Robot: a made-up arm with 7 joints.
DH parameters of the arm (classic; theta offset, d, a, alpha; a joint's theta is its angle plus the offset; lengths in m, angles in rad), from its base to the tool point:
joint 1: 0 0.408 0 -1.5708
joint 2: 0 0 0 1.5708
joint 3: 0 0.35 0.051 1.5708
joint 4: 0 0 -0.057 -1.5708
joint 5: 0 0.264 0 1.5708
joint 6: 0 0 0.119 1.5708
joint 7: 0 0 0 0
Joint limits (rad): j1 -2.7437..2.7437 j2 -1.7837..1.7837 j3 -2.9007..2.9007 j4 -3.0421..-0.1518 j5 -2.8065..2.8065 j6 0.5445..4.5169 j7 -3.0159..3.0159
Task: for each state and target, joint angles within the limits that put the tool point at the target. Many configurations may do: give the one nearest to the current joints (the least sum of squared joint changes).
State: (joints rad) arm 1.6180 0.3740 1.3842 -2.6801 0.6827 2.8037 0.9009
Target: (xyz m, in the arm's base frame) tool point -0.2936 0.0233 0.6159
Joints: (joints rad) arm 1.8247 -0.1675 1.4014 -2.6647 0.7492 3.2119 0.9009
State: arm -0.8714 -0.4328 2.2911 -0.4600 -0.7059 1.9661 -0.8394
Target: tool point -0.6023 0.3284 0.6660
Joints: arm -0.3829 -0.9861 2.4603 -0.5899 -0.7737 2.0662 -0.8394
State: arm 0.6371 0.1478 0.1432 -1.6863 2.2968 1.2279 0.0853
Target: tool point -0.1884 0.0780 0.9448
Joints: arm 1.0137 -0.8564 0.3862 -1.7407 2.2505 1.1018 0.0853
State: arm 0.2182 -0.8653 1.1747 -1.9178 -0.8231 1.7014 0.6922
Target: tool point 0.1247 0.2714 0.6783
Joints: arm -0.0556 -0.6784 0.8348 -2.2814 -0.8228 1.5442 0.6922
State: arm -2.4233 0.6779 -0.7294 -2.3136 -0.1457 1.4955 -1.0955
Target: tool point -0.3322 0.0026 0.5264
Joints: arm -2.4334 -0.0767 -0.6896 -2.3739 -0.1406 1.3610 -1.0955
